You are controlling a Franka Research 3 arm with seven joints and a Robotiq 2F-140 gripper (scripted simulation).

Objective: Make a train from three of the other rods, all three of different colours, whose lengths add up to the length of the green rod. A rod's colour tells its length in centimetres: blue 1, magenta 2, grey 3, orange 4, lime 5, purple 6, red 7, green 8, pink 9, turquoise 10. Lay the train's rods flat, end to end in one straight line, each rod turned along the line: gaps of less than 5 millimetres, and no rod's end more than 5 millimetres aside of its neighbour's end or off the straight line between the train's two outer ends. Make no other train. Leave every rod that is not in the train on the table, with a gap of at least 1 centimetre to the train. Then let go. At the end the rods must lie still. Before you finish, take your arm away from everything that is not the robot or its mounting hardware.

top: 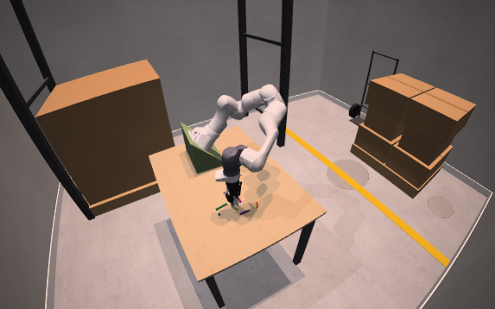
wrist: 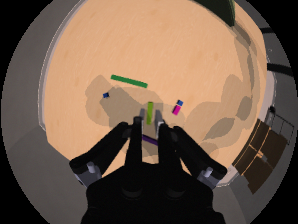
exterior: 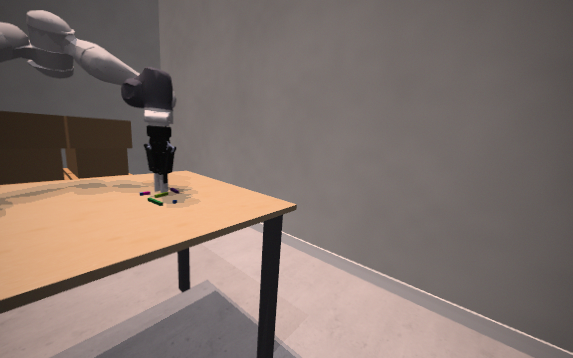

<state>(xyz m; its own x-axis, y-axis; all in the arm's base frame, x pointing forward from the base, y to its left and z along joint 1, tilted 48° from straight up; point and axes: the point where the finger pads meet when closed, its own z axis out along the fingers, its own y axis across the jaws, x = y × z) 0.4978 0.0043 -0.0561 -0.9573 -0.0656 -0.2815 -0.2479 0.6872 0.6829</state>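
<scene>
My hand is 5 cm above the lime rod. The rest, counted from my hand: purple rod 6 cm ahead, 3 cm to the left, 5 cm below; then magenta rod 3 cm behind, 5 cm to the left, 5 cm below; then green rod 5 cm behind, 6 cm to the right, 5 cm below.
</scene>
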